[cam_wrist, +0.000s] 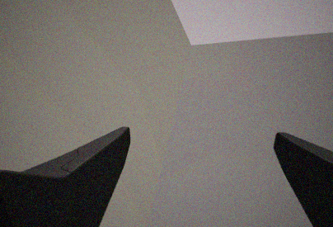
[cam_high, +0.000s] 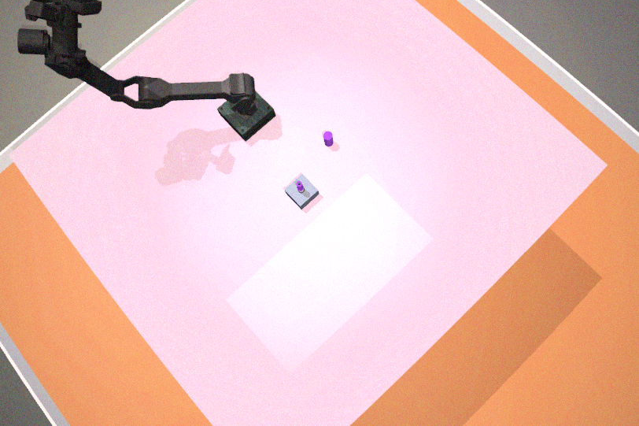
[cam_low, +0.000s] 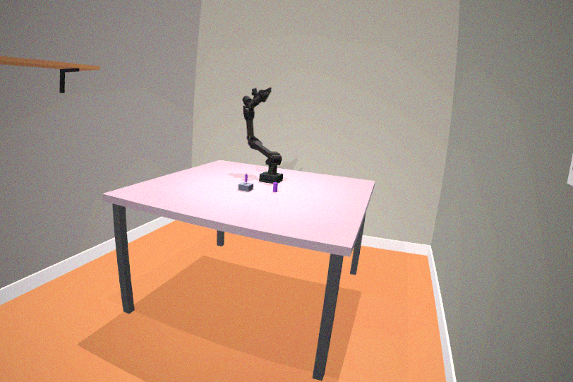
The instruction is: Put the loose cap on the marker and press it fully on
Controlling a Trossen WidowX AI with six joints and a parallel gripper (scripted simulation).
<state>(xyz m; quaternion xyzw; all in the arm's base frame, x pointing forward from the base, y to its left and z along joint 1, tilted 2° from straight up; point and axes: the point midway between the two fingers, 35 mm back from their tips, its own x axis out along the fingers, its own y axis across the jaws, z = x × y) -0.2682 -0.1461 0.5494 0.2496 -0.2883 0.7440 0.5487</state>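
Right now my gripper tip is 55 cm short of the purple cap, 20 cm to the right of it and 59 cm above it. Round my gripper tip: purple marker (59 cm ahead, 3 cm to the left, 54 cm below).
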